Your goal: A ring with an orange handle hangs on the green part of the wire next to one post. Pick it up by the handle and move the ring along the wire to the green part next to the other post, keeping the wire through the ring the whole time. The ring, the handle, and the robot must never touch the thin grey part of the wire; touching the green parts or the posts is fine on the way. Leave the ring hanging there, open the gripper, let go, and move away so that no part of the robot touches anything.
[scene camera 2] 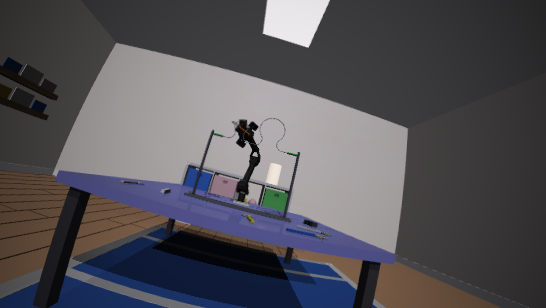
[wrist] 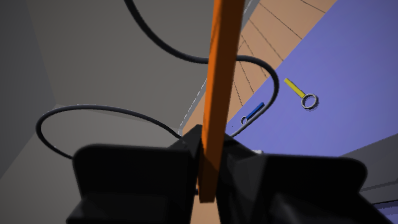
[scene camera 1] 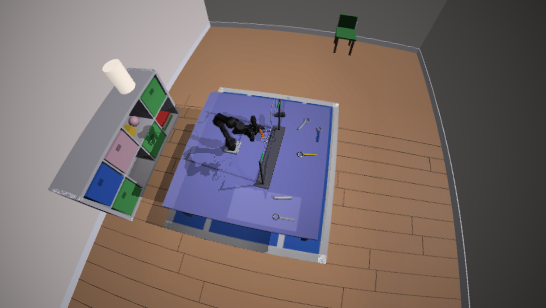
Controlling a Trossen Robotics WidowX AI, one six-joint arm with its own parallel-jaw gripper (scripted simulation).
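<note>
Wire stand [scene camera 1: 267, 168] in sight. My gripper [wrist: 204, 130] too.
</note>
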